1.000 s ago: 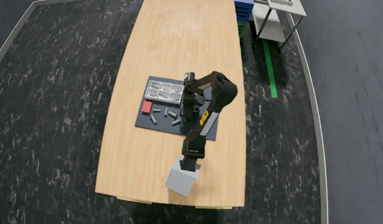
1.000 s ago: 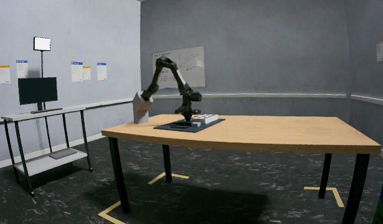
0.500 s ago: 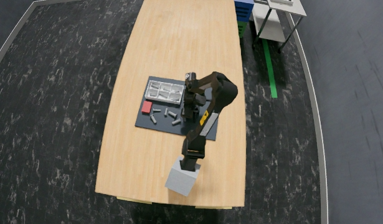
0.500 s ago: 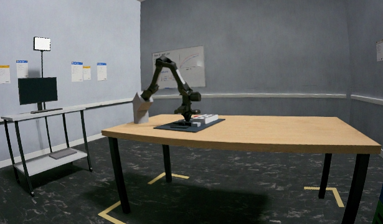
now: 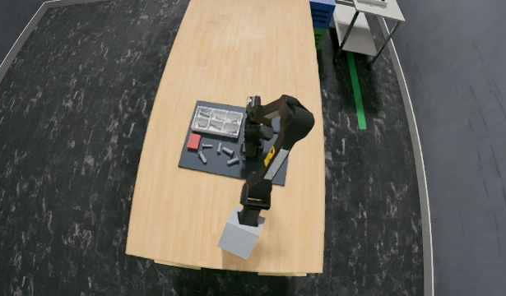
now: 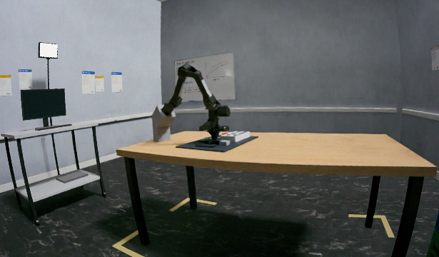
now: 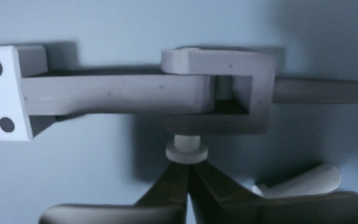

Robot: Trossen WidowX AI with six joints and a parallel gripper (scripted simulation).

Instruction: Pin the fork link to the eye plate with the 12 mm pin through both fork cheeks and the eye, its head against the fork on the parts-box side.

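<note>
The eye plate lies 4 cm to the right of my hand and 3 cm below it. From my hand the other things lie so: long dark bar (12 cm to the right, 3 cm below); then pin (6 cm behind, 4 cm to the left, 3 cm below); then dark mat (2 cm ahead, 6 cm to the left, 4 cm below).
</note>
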